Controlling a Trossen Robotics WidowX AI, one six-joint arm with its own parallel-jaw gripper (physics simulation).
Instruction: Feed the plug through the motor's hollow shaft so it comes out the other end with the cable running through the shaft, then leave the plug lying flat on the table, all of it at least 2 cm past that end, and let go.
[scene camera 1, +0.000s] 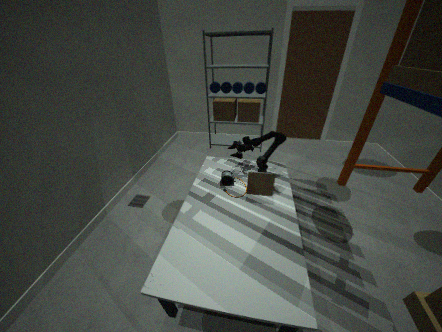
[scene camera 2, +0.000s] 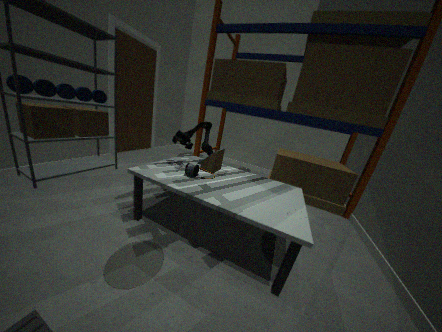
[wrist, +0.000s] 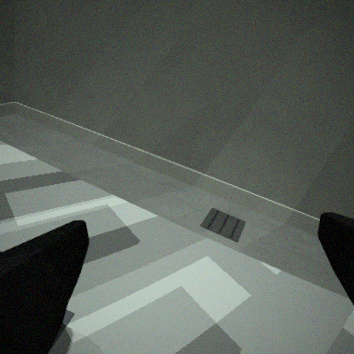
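Pixels of known places: gripper, between the fingertips: (scene camera 1: 228, 151) (scene camera 2: 180, 145) (wrist: 203, 228); arm's base, origin of its link: (scene camera 1: 262, 174) (scene camera 2: 211, 155).
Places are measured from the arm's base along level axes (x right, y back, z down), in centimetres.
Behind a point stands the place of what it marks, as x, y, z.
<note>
The motor (scene camera 1: 227, 178) @[-4.2, -28.4, 5.9] (scene camera 2: 191, 170) @[-2.3, -34.3, 8.1] is a short dark cylinder on the table (scene camera 1: 220, 260) @[-70.2, -15.9, 14.1] (scene camera 2: 260, 200) @[-62.3, -26.1, 14.1], near the end where the arm stands. A thin orange cable (scene camera 1: 236, 197) @[-16.5, -19.4, 13.5] curves over the table between the motor and a brown panel. The plug is too small to make out, and I cannot tell whether any cable runs inside the shaft. My gripper (scene camera 1: 233, 151) @[15.2, -31.9, -9.1] (scene camera 2: 182, 144) @[15.2, -31.9, -9.1] (wrist: 203, 228) @[15.2, -31.9, -9.1] is open and empty, raised above the table and apart from the motor. The motor, cable and plug do not show in the wrist view.
The upright brown panel (scene camera 1: 260, 183) @[-9.2, -0.4, 1.8] (scene camera 2: 213, 161) @[-8.7, -10.6, 2.1] stands beside the cable, close to the arm's base. A grey shelf unit (scene camera 1: 238, 33) stands behind the table. The wrist view shows the table's edge, the floor with a dark grate (wrist: 223, 225), and a wall.
</note>
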